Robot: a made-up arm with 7 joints.
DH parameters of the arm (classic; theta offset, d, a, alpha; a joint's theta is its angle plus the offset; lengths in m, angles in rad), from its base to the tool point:
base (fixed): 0 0.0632 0 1.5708
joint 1: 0 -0.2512 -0.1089 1.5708
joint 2: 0 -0.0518 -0.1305 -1.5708
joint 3: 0 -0.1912 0.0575 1.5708
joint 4: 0 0.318 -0.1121 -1.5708
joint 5: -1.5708 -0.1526 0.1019 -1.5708
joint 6: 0 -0.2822 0.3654 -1.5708
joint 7: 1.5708 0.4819 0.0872 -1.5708
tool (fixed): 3.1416 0.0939 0 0
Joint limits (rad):
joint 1: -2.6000..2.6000
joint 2: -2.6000..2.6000
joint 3: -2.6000..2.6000
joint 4: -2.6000..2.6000
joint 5: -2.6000..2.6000
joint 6: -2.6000..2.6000
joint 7: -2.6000..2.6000
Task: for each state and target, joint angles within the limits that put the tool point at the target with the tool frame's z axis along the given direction. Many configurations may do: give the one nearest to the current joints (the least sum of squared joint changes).
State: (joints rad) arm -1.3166 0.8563 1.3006 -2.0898 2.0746 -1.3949 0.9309
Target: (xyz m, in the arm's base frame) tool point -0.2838 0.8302 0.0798 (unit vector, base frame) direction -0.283 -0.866 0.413
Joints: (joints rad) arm -1.3755 0.2250 1.5641 -2.1338 2.3965 -1.1717 0.7510
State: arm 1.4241 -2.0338 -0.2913 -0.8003 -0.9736 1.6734 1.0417
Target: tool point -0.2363 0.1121 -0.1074 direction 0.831 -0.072 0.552
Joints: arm 1.5967 -1.8070 -0.4548 -0.2229 -0.5859 2.4639 0.5644
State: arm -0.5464 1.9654 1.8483 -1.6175 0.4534 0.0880 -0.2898
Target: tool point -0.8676 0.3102 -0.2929 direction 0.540 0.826 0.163
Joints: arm -0.3123 2.5939 1.3684 -1.7286 0.1254 0.0794 -0.3770
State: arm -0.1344 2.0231 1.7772 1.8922 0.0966 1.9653 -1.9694
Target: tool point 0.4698 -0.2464 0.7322 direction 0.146 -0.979 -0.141
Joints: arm 0.0171 2.4317 1.6651 1.8144 0.4567 1.8784 -1.1507
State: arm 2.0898 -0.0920 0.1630 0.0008 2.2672 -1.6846 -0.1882
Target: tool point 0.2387 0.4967 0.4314 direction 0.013 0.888 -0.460
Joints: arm 1.9737 -0.4295 -0.1506 -0.1197 2.1447 -1.7225 0.0977
